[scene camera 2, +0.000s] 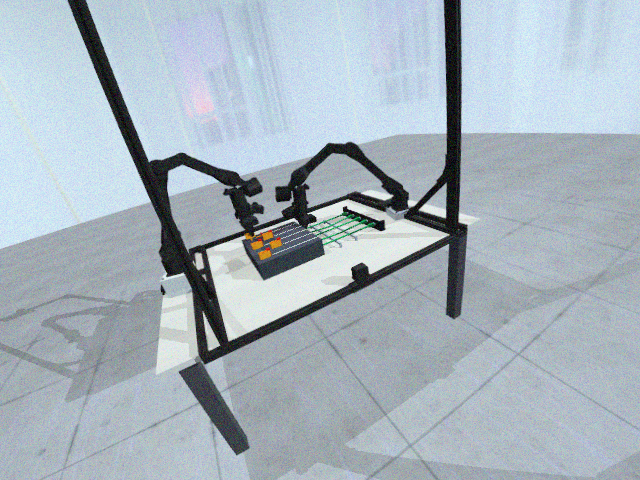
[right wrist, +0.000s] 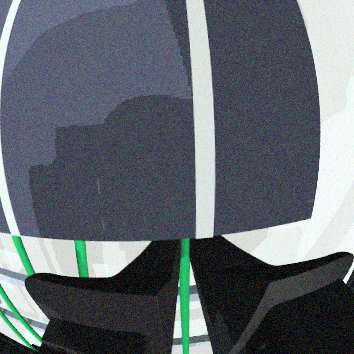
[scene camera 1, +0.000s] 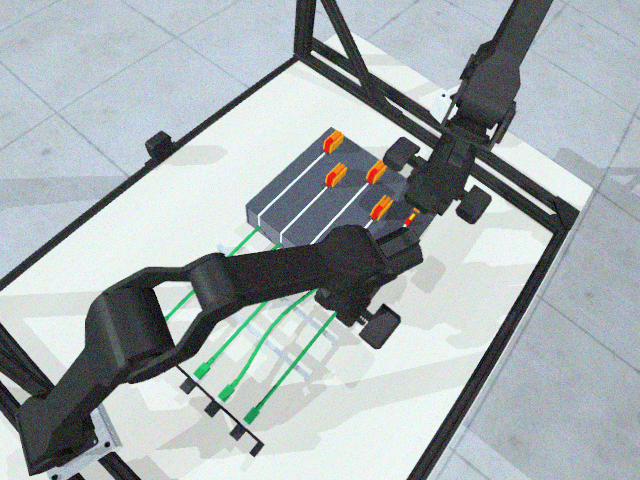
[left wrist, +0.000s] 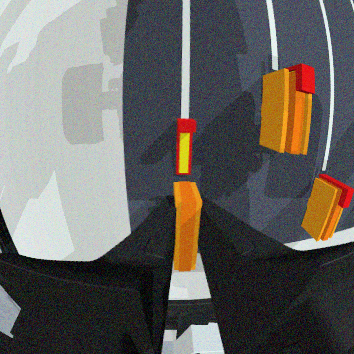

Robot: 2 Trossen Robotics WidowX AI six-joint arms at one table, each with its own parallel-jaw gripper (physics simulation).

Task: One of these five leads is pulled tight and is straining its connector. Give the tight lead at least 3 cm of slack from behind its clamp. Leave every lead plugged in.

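Seen in the pictures: left gripper, fingertip midpoint: (scene camera 2: 252,235) (left wrist: 183,203); right gripper, fingertip midpoint: (scene camera 1: 339,309); left arm's base, link origin: (scene camera 2: 177,270); right arm's base, link origin: (scene camera 2: 400,208) (scene camera 1: 70,435).
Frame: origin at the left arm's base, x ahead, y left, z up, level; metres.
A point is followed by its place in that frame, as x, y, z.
Note:
Five green leads run from connectors at a black rail (scene camera 1: 256,447) {0.739, 0.322, -0.032} to a dark grey block (scene camera 1: 305,191) (scene camera 2: 294,263) with orange clamps. The rightmost lead (scene camera 1: 294,358) {0.616, 0.245, -0.050} (right wrist: 185,270) {0.524, 0.220, -0.050} in scene camera 1 is straight; its neighbour curves. In the left wrist view, my left gripper (left wrist: 183,203) {0.284, 0.149, 0.003} (scene camera 2: 250,232) {0.284, 0.149, 0.003} is shut on the raised orange lever of the end clamp (scene camera 1: 410,218) {0.309, 0.156, -0.008}, whose red and yellow base shows. My right gripper (right wrist: 182,222) {0.504, 0.215, -0.066} is shut on the straight green lead at the block's edge. Its fingertips are hidden in scene camera 1, as is part of the leads.
Four other orange clamps, including one clamp (scene camera 1: 381,208) {0.359, 0.120, 0.020} (left wrist: 287,111) {0.346, 0.116, 0.008} beside my left gripper, stand on the block. Pale strips (scene camera 1: 297,367) {0.622, 0.257, -0.055} lie under the leads. My right arm (scene camera 1: 279,268) {0.628, 0.203, 0.265} reaches over the leads. A black box (scene camera 1: 160,147) {0.620, -0.238, -0.032} (scene camera 2: 360,272) {0.616, -0.265, -0.035} is at the table's edge.

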